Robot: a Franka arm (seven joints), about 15 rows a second.
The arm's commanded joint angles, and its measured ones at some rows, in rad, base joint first. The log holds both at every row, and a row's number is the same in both.
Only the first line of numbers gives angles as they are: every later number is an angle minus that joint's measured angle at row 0.
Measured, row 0:
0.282, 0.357, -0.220, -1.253, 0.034, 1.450, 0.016
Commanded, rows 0 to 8:
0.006, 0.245, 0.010, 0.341, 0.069, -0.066, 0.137
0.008, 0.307, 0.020, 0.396, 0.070, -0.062, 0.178
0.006, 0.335, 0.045, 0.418, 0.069, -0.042, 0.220
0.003, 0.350, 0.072, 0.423, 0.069, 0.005, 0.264
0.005, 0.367, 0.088, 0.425, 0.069, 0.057, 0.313
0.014, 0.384, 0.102, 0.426, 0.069, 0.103, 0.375
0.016, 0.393, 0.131, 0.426, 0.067, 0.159, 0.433
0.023, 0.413, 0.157, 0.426, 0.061, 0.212, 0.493
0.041, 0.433, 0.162, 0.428, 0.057, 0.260, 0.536
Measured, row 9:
0.021, 0.387, 0.141, 0.362, 0.043, 0.208, 0.430
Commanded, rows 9 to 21:
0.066, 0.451, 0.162, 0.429, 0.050, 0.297, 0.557
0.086, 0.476, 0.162, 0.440, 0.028, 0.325, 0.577
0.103, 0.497, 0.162, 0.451, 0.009, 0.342, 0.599
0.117, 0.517, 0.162, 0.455, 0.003, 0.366, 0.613
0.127, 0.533, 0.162, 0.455, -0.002, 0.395, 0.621
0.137, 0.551, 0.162, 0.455, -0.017, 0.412, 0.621
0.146, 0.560, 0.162, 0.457, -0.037, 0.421, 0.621
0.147, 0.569, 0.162, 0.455, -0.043, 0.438, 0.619
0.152, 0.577, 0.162, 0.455, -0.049, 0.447, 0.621
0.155, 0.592, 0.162, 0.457, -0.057, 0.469, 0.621
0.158, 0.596, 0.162, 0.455, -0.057, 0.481, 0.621
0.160, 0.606, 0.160, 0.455, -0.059, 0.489, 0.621
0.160, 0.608, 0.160, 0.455, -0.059, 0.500, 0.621
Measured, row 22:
0.151, 0.580, 0.165, 0.403, -0.039, 0.486, 0.595
